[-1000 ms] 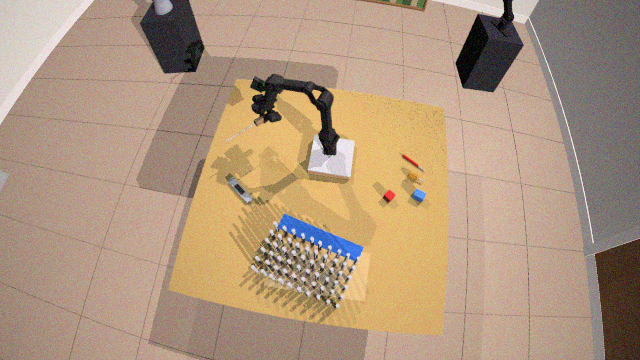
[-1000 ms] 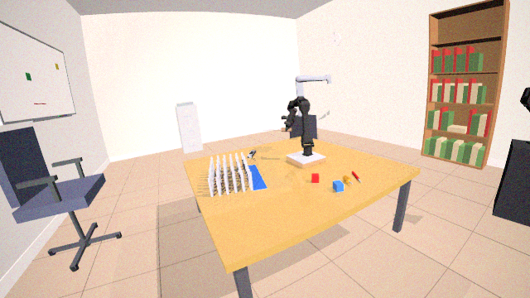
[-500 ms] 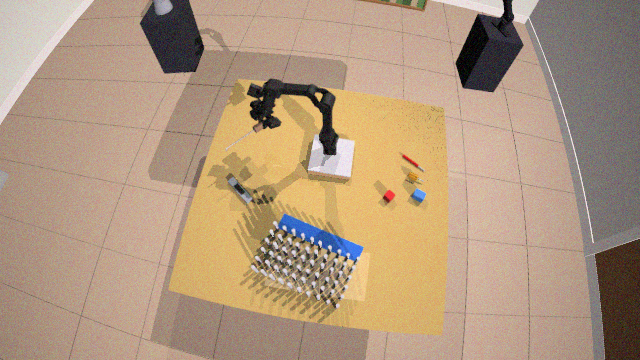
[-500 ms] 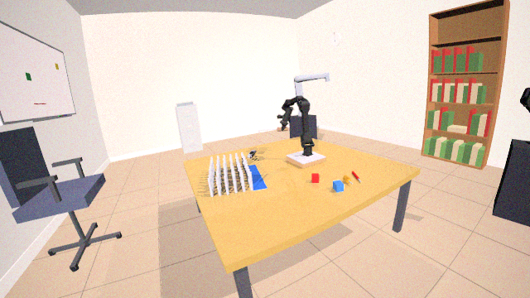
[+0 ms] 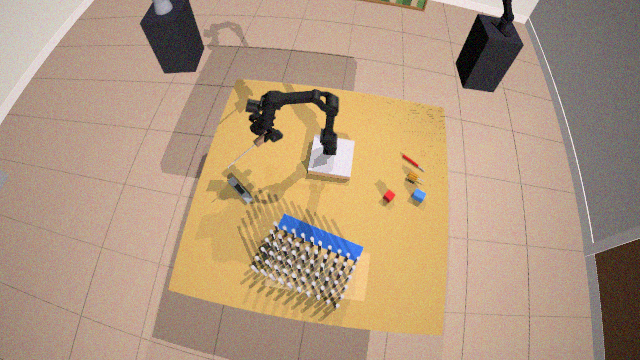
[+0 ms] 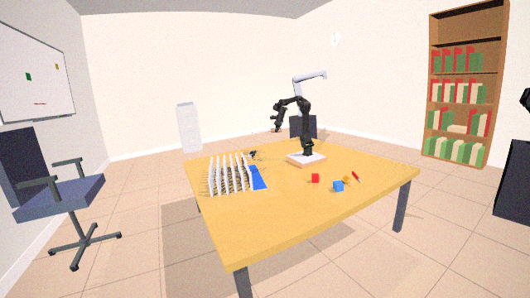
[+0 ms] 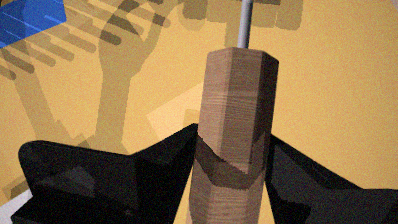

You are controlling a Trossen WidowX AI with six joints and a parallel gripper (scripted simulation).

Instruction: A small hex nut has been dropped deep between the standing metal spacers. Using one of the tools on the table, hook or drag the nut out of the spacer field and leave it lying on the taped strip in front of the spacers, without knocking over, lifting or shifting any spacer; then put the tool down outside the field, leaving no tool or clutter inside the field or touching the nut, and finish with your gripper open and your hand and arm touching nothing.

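The blue taped strip is 41 cm ahead of my gripper tip, 29 cm to the left of it and 18 cm below it. The rest, counted from my gripper tip: red cube: 19 cm ahead, 62 cm to the left, 16 cm below; grey flat bar tool: 19 cm ahead, 12 cm to the right, 17 cm below; orange-yellow tool: 8 cm ahead, 76 cm to the left, 17 cm below.
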